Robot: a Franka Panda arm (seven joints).
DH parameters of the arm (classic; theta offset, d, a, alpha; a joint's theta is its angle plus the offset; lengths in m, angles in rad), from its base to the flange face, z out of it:
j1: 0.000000 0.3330 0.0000 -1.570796
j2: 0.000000 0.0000 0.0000 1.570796
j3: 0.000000 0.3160 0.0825 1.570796
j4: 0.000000 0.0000 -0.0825 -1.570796
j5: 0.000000 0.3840 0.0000 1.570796
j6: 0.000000 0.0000 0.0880 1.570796
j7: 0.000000 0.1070 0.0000 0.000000
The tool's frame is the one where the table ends.
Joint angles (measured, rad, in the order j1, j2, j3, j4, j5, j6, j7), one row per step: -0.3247, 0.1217, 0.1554, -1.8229, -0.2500, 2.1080, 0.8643; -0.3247, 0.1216, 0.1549, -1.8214, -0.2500, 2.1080, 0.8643; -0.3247, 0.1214, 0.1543, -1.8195, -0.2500, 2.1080, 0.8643; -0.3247, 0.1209, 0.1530, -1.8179, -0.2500, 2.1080, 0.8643; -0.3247, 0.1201, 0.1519, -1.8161, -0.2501, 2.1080, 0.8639; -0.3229, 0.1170, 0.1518, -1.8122, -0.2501, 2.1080, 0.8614; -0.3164, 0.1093, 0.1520, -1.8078, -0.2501, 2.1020, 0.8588; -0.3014, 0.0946, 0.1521, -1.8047, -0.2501, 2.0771, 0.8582; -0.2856, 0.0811, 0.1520, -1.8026, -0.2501, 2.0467, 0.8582; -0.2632, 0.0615, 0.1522, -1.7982, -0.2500, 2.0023, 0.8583
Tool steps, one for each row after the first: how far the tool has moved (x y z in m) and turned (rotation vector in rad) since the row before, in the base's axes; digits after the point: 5 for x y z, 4 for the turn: 0.00015, -0.00034, 0.00079, -0.0003, -0.0016, -0.0005; 0.00018, -0.00040, 0.00105, -0.0005, -0.0020, -0.0006; 0.00002, -0.00078, 0.00108, -0.0006, -0.0020, -0.0013; 0.00002, -0.00066, 0.00137, -0.0008, -0.0024, -0.0007; 0.00030, 0.00105, 0.00381, -0.0020, -0.0062, 0.0040; -0.00034, 0.00419, 0.00625, -0.0031, -0.0052, 0.0078; -0.00257, 0.00932, 0.00788, -0.0032, 0.0073, 0.0102; -0.00323, 0.00948, 0.00606, -0.0024, 0.0146, 0.0089; -0.00508, 0.01346, 0.00941, -0.0037, 0.0199, 0.0124
